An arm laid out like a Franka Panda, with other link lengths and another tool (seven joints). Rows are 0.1 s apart.
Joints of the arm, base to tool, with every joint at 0 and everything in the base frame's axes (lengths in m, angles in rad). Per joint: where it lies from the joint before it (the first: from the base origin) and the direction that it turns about. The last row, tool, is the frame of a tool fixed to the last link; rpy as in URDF.
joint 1: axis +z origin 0 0 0.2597
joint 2: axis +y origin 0 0 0
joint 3: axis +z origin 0 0 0.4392
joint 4: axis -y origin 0.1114 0 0
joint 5: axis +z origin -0.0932 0 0.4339
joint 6: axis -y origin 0 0 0
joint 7: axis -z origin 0.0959 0 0
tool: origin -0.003 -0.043 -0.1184 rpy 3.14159 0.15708 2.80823
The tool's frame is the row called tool.
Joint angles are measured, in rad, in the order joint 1, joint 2, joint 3, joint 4, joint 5, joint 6, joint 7. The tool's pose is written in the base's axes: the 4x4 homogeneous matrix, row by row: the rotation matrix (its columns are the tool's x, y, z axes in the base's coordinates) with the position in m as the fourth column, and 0 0 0 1 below. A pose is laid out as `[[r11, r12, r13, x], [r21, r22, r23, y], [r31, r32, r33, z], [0, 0, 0, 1]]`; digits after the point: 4 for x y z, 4 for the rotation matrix.
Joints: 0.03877, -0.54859, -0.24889, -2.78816, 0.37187, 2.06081, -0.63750
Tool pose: [[-0.9929, 0.0866, 0.0815, 0.3453], [0.1140, 0.8879, 0.4457, -0.0886], [-0.0338, 0.4518, -0.8915, 0.3435], [0, 0, 0, 1]]
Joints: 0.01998, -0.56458, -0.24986, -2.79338, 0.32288, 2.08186, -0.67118
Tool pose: [[-0.9939, 0.0388, 0.1034, 0.3443], [0.0782, 0.9083, 0.4110, -0.0993], [-0.0779, 0.4166, -0.9058, 0.3485], [0, 0, 0, 1]]
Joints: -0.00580, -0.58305, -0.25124, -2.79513, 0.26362, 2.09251, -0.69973
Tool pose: [[-0.9927, -0.0033, 0.1207, 0.3417], [0.0419, 0.9278, 0.3707, -0.1122], [-0.1132, 0.3730, -0.9209, 0.3554], [0, 0, 0, 1]]
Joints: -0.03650, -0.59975, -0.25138, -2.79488, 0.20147, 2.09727, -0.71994
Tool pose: [[-0.9906, -0.0332, 0.1327, 0.3380], [0.0121, 0.9451, 0.3265, -0.1261], [-0.1362, 0.3250, -0.9358, 0.3625], [0, 0, 0, 1]]
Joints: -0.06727, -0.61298, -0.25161, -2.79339, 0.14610, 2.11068, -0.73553
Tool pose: [[-0.9870, -0.0523, 0.1519, 0.3352], [-0.0075, 0.9596, 0.2814, -0.1403], [-0.1605, 0.2766, -0.9475, 0.3701], [0, 0, 0, 1]]
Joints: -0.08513, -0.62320, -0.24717, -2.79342, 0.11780, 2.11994, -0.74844
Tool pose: [[-0.9838, -0.0686, 0.1654, 0.3337], [-0.0245, 0.9665, 0.2555, -0.1465], [-0.1774, 0.2473, -0.9526, 0.3754], [0, 0, 0, 1]]
